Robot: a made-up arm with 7 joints. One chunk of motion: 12 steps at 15 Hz.
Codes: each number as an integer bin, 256 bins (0 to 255) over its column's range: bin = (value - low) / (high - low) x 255, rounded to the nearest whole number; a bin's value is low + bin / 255 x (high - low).
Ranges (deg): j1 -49.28..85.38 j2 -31.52..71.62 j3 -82.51..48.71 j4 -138.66..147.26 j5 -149.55..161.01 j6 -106..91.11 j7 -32.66..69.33
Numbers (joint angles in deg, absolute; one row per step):
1: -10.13 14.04 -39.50 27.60 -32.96 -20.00 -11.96
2: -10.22 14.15 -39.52 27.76 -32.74 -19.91 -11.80
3: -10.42 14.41 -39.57 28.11 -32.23 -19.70 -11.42
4: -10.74 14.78 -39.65 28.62 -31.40 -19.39 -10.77
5: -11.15 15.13 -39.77 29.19 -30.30 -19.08 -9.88
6: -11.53 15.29 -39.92 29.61 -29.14 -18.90 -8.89
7: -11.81 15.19 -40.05 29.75 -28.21 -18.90 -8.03
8: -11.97 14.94 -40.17 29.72 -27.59 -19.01 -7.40
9: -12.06 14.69 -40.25 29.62 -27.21 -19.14 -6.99
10: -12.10 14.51 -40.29 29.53 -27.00 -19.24 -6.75
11: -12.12 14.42 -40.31 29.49 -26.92 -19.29 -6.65
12: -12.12 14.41 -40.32 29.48 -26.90 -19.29 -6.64
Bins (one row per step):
1: 74 113 84 148 96 111 52
2: 74 113 84 148 96 111 52
3: 74 114 83 149 96 112 53
4: 73 114 83 149 97 112 55
5: 72 115 83 150 98 112 57
6: 71 116 83 150 99 113 59
7: 71 115 83 150 100 113 62
8: 71 115 82 150 100 113 63
9: 70 114 82 150 100 112 64
10: 70 114 82 150 101 112 65
11: 70 114 82 150 101 112 65
12: 70 114 82 150 101 112 65

